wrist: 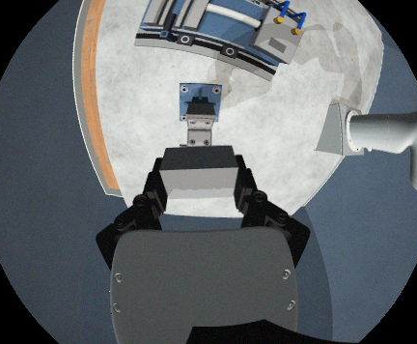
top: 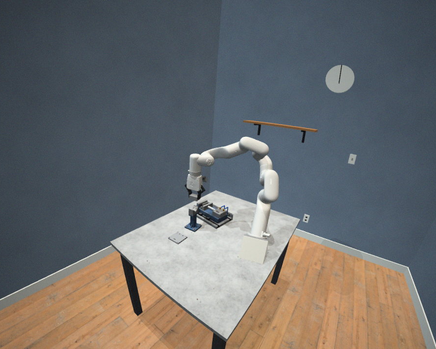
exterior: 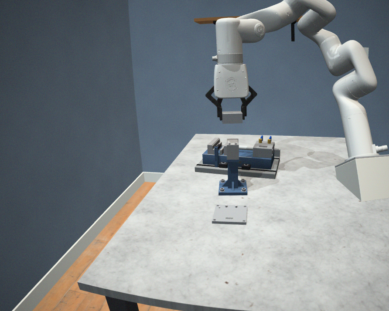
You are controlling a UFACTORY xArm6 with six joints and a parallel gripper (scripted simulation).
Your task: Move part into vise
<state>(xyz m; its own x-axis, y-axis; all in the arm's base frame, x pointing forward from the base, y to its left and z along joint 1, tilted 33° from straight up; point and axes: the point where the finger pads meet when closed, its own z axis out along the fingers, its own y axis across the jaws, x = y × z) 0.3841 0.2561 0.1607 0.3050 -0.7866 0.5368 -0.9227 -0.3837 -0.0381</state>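
Now: hand 19 cm to the left of the fixed jaw, 17 cm above it and 12 cm short of it. The rest, counted from my hand: work stop post 19 cm below, 12 cm to the right, 9 cm ahead; then part 2 cm below; then work stop 16 cm below, 14 cm to the right, 9 cm ahead.
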